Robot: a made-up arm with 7 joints. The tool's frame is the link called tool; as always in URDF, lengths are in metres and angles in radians.
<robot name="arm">
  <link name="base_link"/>
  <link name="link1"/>
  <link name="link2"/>
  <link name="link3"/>
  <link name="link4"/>
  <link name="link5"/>
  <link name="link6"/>
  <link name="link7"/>
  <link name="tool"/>
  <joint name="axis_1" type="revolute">
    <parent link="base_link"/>
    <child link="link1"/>
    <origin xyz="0 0 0.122"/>
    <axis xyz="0 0 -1"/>
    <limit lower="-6.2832" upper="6.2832" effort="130" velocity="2.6"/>
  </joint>
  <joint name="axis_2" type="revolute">
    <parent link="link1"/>
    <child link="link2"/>
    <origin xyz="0 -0.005 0.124"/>
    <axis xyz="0 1 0"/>
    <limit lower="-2.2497" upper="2.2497" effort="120" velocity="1.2"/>
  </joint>
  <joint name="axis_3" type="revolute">
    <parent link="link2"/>
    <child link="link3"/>
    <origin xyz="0 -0.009 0.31"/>
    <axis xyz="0 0 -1"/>
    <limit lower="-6.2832" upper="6.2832" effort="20" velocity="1.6"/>
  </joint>
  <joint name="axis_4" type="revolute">
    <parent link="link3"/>
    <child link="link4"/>
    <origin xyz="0 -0.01 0.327"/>
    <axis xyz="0 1 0"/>
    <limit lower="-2.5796" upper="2.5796" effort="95" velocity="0.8"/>
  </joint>
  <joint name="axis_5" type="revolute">
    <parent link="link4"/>
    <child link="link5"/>
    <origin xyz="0 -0.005 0.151"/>
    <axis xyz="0 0 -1"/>
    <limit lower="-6.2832" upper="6.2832" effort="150" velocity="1.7"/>
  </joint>
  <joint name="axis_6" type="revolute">
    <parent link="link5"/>
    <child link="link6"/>
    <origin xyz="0 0 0.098"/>
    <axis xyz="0 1 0"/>
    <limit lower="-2.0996" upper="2.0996" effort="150" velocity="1.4"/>
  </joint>
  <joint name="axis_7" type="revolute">
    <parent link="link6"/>
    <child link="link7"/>
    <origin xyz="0 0 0.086"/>
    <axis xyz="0 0 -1"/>
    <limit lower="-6.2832" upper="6.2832" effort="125" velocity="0.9"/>
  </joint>
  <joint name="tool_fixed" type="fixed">
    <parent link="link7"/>
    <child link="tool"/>
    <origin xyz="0 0 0" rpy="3.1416 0 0"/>
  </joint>
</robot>
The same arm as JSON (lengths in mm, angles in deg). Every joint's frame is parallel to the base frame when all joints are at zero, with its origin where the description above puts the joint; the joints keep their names.
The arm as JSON. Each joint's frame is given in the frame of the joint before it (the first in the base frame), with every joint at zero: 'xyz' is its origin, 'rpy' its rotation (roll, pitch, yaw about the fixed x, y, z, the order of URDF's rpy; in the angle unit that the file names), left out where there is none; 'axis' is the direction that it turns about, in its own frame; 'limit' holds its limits. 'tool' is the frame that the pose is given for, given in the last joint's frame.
{
  "units": {
    "length": "mm",
    "angle": "deg"
  },
  "joints": [
    {
      "name": "axis_1",
      "type": "revolute",
      "origin": {
        "xyz": [
          0.0,
          0.0,
          122.0
        ]
      },
      "axis": "-z",
      "limit": {
        "lower": -360.0,
        "upper": 360.0
      }
    },
    {
      "name": "axis_2",
      "type": "revolute",
      "origin": {
        "xyz": [
          0.0,
          -5.0,
          124.0
        ]
      },
      "axis": "+y",
      "limit": {
        "lower": -128.9,
        "upper": 128.9
      }
    },
    {
      "name": "axis_3",
      "type": "revolute",
      "origin": {
        "xyz": [
          0.0,
          -9.0,
          310.0
        ]
      },
      "axis": "-z",
      "limit": {
        "lower": -360.0,
        "upper": 360.0
      }
    },
    {
      "name": "axis_4",
      "type": "revolute",
      "origin": {
        "xyz": [
          0.0,
          -10.0,
          327.0
        ]
      },
      "axis": "+y",
      "limit": {
        "lower": -147.8,
        "upper": 147.8
      }
    },
    {
      "name": "axis_5",
      "type": "revolute",
      "origin": {
        "xyz": [
          0.0,
          -5.0,
          151.0
        ]
      },
      "axis": "-z",
      "limit": {
        "lower": -360.0,
        "upper": 360.0
      }
    },
    {
      "name": "axis_6",
      "type": "revolute",
      "origin": {
        "xyz": [
          0.0,
          0.0,
          98.0
        ]
      },
      "axis": "+y",
      "limit": {
        "lower": -120.3,
        "upper": 120.3
      }
    },
    {
      "name": "axis_7",
      "type": "revolute",
      "origin": {
        "xyz": [
          0.0,
          0.0,
          86.0
        ]
      },
      "axis": "-z",
      "limit": {
        "lower": -360.0,
        "upper": 360.0
      }
    }
  ],
  "tool": {
    "origin": {
      "xyz": [
        0.0,
        0.0,
        0.0
      ],
      "rpy": [
        -180.0,
        0.0,
        0.0
      ]
    }
  }
}

